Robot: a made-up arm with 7 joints. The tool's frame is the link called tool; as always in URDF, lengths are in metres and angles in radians. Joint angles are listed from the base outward.
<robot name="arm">
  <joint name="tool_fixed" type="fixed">
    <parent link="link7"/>
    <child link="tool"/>
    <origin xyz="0 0 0"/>
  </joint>
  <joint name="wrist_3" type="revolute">
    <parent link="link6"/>
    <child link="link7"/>
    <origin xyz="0 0 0"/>
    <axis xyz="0 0 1"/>
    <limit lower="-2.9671" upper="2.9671"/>
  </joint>
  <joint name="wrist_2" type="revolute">
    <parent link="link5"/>
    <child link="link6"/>
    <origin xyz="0 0 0"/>
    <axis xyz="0 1 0"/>
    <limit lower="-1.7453" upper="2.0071"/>
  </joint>
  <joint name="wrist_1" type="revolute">
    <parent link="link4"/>
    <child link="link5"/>
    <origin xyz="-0.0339 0 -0.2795"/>
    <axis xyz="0 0 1"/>
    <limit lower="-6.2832" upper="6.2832"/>
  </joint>
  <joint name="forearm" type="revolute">
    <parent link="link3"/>
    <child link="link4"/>
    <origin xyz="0.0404 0 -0.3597"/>
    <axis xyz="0 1 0"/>
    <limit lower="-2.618" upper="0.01"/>
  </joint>
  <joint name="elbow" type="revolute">
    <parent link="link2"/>
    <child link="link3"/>
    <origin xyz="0 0 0"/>
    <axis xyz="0 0 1"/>
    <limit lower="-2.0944" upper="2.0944"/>
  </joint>
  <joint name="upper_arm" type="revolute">
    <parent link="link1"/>
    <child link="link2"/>
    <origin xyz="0 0 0"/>
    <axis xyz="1 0 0"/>
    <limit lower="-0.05" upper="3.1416"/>
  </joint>
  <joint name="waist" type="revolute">
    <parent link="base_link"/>
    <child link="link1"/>
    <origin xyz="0 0 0"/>
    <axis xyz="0 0.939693 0.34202"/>
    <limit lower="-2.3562" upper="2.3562"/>
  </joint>
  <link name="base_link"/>
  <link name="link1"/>
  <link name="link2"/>
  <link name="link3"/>
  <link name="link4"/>
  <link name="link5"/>
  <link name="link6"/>
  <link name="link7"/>
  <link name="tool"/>
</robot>
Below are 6 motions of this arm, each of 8 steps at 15 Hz.
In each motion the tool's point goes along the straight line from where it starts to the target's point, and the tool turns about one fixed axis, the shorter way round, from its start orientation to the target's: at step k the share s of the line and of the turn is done. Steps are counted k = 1, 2, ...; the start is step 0. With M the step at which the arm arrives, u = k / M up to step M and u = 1 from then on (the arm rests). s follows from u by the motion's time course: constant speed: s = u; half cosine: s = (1 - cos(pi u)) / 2; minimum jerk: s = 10 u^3 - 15 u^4 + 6 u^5.
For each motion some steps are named. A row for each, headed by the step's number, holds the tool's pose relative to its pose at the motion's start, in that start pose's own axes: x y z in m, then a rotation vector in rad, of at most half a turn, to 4 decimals.
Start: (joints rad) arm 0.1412 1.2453 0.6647 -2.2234 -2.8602 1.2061 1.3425
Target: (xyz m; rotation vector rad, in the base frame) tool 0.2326 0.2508 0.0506 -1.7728 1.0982 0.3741
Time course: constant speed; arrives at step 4
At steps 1, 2, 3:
1: 0.0069 0.0004 -0.0024 -0.0261 0.0111 0.0048
2: 0.0138 0.0008 -0.0047 -0.0522 0.0222 0.0095
3: 0.0207 0.0012 -0.0071 -0.0784 0.0333 0.0143

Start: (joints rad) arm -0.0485 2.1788 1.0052 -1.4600 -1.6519 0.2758 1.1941
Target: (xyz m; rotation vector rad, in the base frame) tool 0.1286 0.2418 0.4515 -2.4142 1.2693 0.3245
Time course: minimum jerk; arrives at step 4
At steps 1, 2, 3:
1: -0.0037 -0.0006 0.0043 0.0160 0.0171 -0.0074
2: -0.0177 -0.0029 0.0209 0.0775 0.0826 -0.0355
3: -0.0317 -0.0053 0.0374 0.1389 0.1481 -0.0637

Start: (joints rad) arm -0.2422 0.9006 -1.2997 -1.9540 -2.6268 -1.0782 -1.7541
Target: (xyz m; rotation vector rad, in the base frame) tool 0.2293 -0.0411 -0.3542 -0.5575 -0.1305 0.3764
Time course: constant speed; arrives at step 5
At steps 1, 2, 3, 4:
1: 0.0083 -0.0153 0.0049 -0.0978 -0.0231 0.0463
2: 0.0165 -0.0306 0.0099 -0.1957 -0.0462 0.0927
3: 0.0248 -0.0460 0.0148 -0.2935 -0.0694 0.1390
4: 0.0331 -0.0613 0.0198 -0.3914 -0.0925 0.1854

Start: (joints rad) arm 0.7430 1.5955 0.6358 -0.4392 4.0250 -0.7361 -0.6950
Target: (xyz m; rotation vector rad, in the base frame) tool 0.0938 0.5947 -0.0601 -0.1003 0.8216 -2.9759
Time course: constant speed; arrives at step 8
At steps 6, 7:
6: -0.0648 0.1026 0.0130 0.4369 0.1261 -0.1499
7: -0.0756 0.1197 0.0151 0.5097 0.1471 -0.1749

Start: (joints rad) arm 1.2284 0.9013 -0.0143 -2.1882 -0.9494 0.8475 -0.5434
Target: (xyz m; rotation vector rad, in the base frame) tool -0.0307 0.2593 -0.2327 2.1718 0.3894 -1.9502
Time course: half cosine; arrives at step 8
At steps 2, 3, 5, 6, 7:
2: -0.0079 0.0065 -0.0056 0.0935 0.0643 -0.0751
3: -0.0167 0.0136 -0.0118 0.1970 0.1355 -0.1583
5: -0.0375 0.0305 -0.0265 0.4412 0.3035 -0.3546
6: -0.0463 0.0376 -0.0327 0.5447 0.3747 -0.4378
7: -0.0522 0.0424 -0.0369 0.6139 0.4222 -0.4934

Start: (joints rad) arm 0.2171 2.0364 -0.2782 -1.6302 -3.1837 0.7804 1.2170
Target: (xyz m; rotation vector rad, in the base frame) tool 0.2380 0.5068 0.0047 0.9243 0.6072 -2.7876
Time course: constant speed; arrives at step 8
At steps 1, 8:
1: 0.0125 -0.0009 0.0089 -0.1105 -0.0635 0.1045
8: 0.1002 -0.0070 0.0713 -0.8843 -0.5078 0.8357

